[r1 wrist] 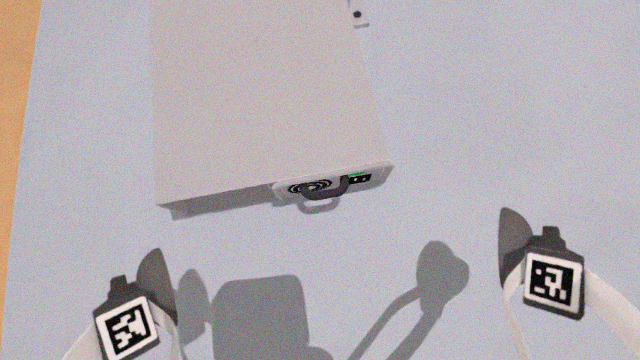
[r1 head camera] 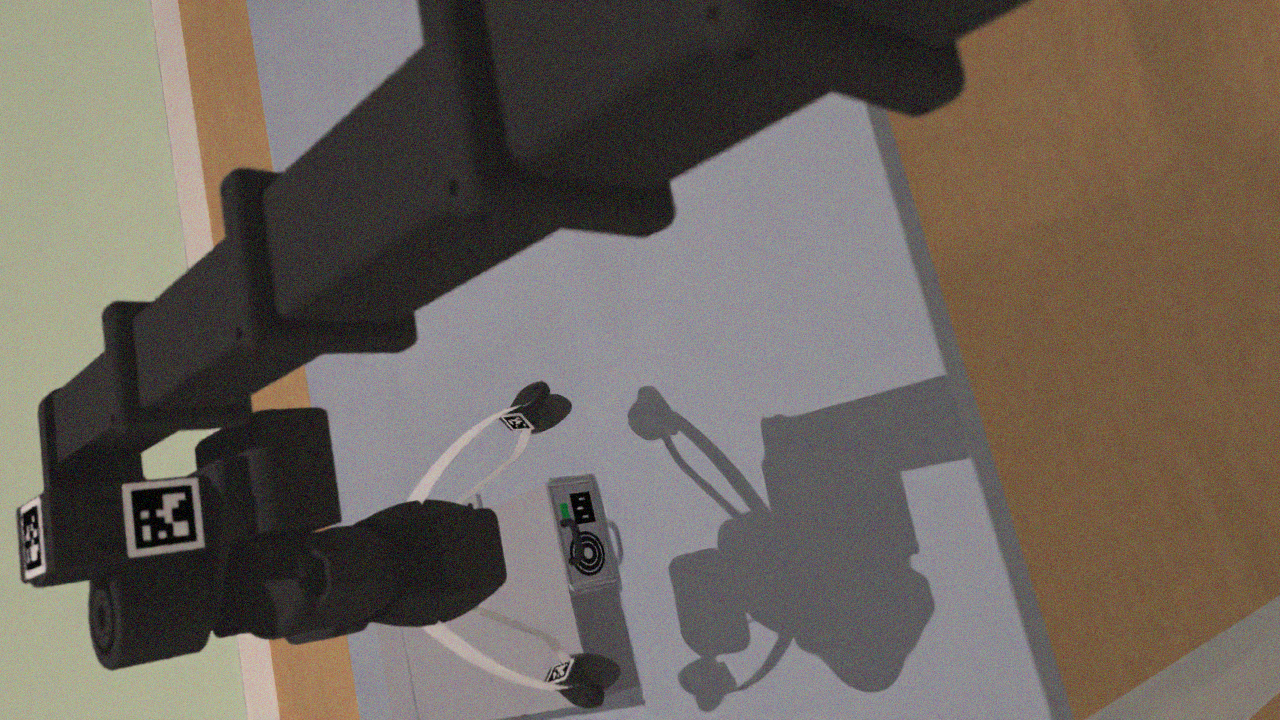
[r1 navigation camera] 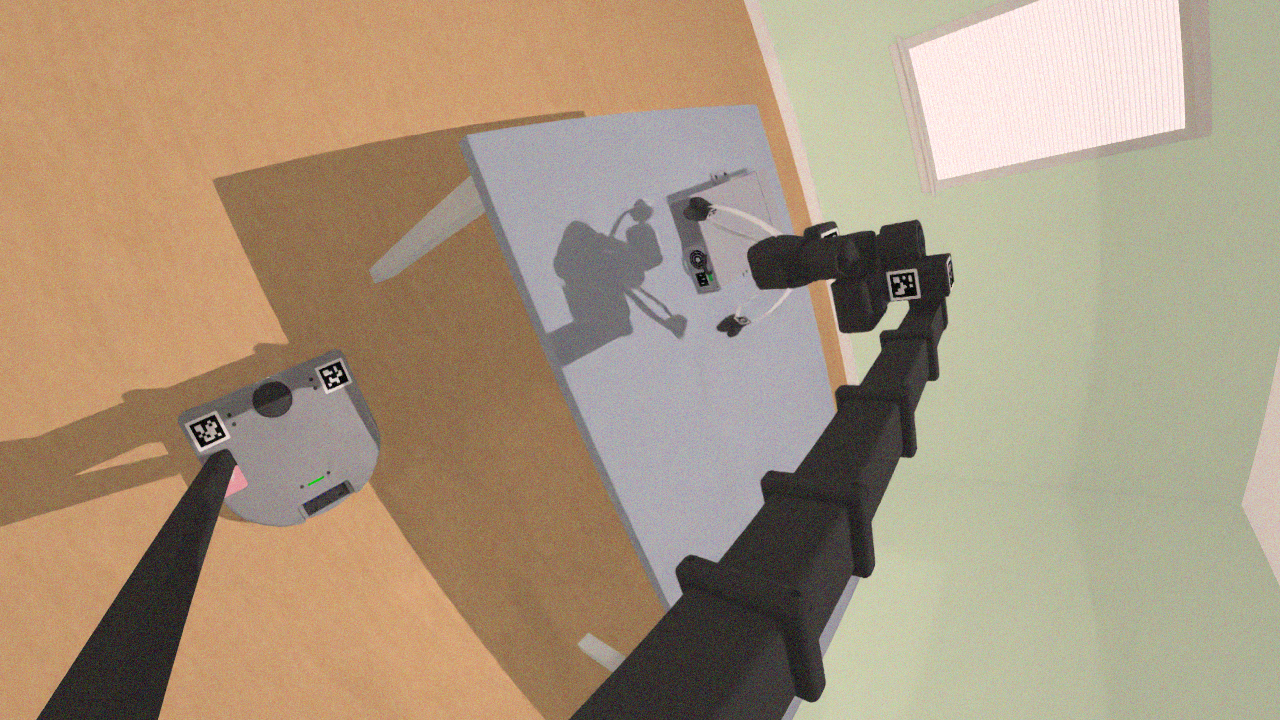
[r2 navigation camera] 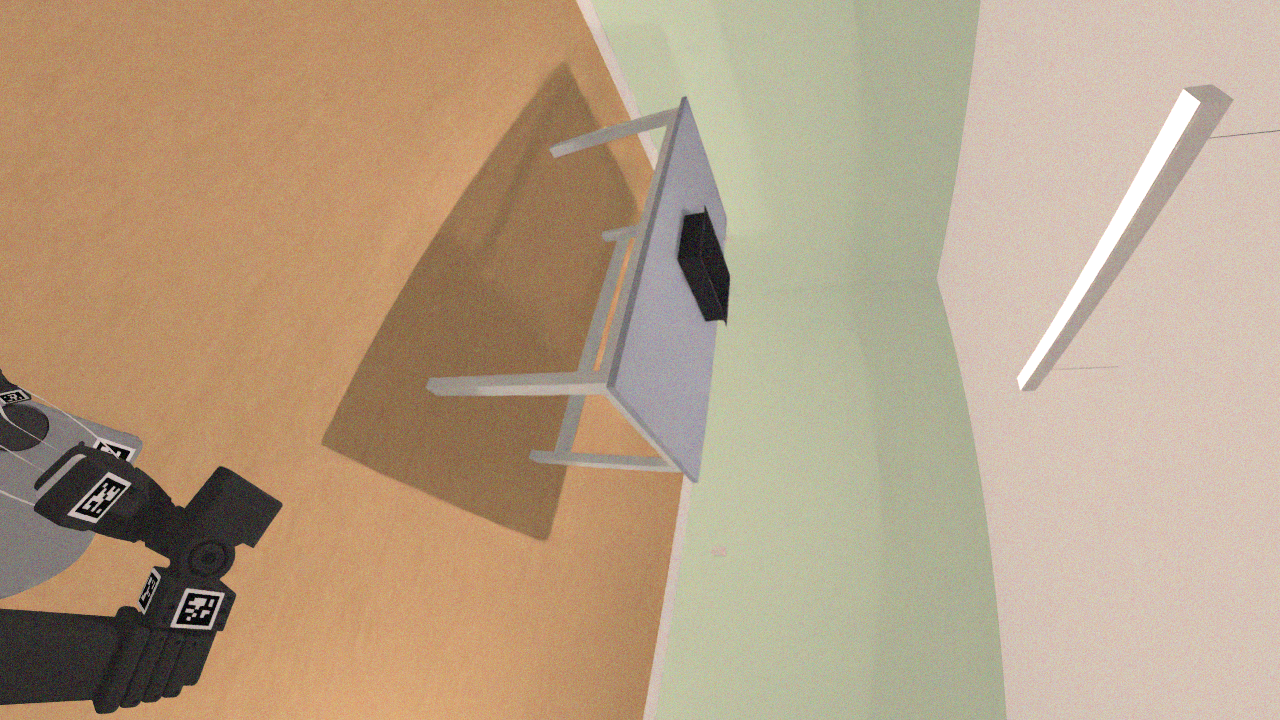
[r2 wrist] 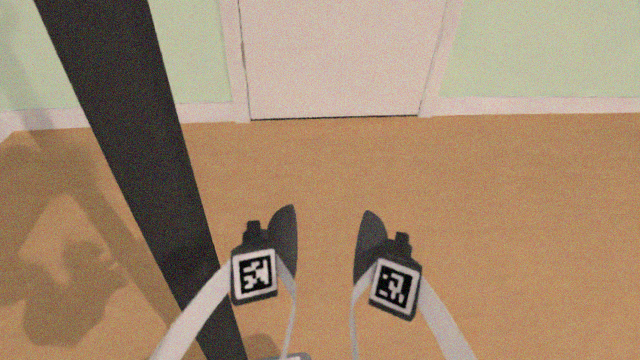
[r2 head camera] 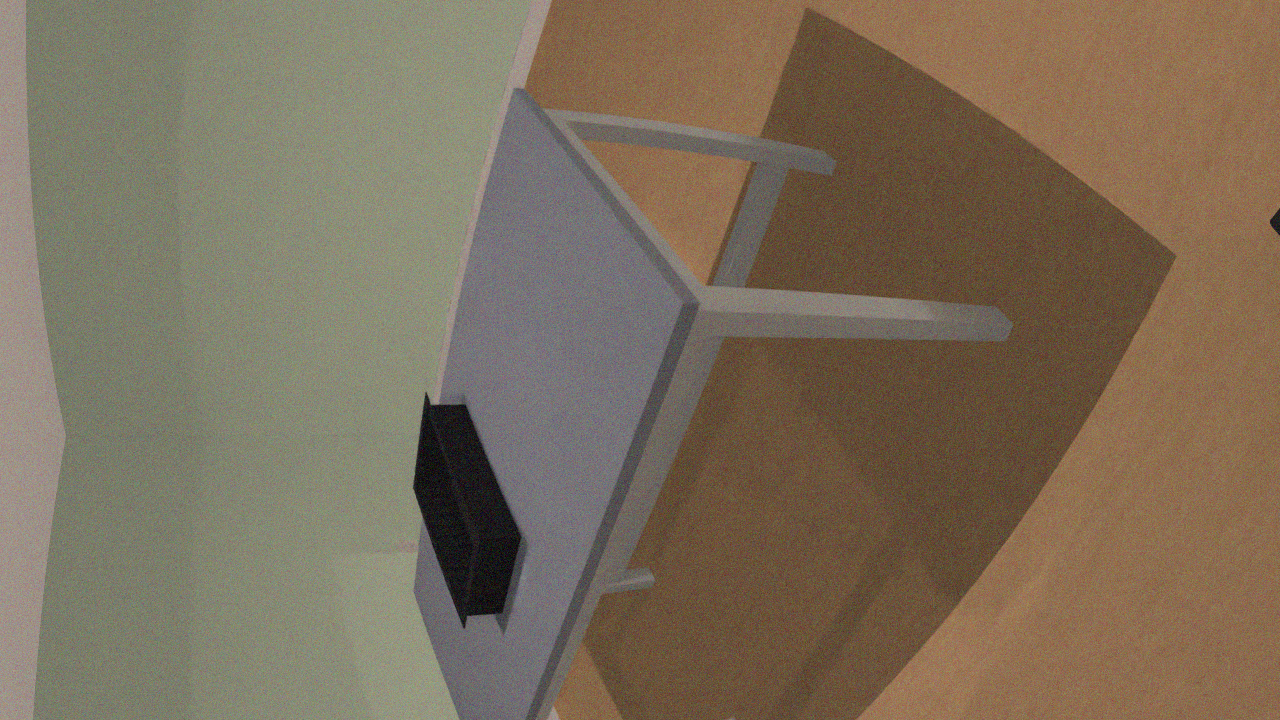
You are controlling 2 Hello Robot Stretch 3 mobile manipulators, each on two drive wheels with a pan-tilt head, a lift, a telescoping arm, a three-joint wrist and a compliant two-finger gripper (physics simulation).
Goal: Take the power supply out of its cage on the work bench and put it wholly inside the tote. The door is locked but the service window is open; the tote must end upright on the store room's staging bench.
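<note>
The power supply (r1 head camera: 575,586) (r1 navigation camera: 698,259) (r1 wrist: 379,180) sits in the front opening of its flat grey cage (r1 head camera: 528,546) (r1 navigation camera: 742,192) (r1 wrist: 260,110) on the work bench (r1 head camera: 716,268) (r1 navigation camera: 644,429) (r1 wrist: 450,125). Its face shows a fan, sockets, a green mark and a dark handle. The r1 gripper (r1 head camera: 565,542) (r1 navigation camera: 716,266) (r1 wrist: 334,267) is wide open and empty, pointing down above the bench near that face. The black tote (r2 head camera: 492,528) (r2 navigation camera: 702,259) stands upright on the staging bench (r2 head camera: 572,358) (r2 navigation camera: 657,349). The r2 gripper (r2 wrist: 326,244) is open and empty, above the floor.
In the r1 navigation view, r1's base (r1 navigation camera: 295,447) stands beside the bench, and a bright window (r1 navigation camera: 1056,98) is in the wall. In the r2 wrist view, a black mast (r2 wrist: 135,150) rises at the left and a shut door (r2 wrist: 340,60) is ahead.
</note>
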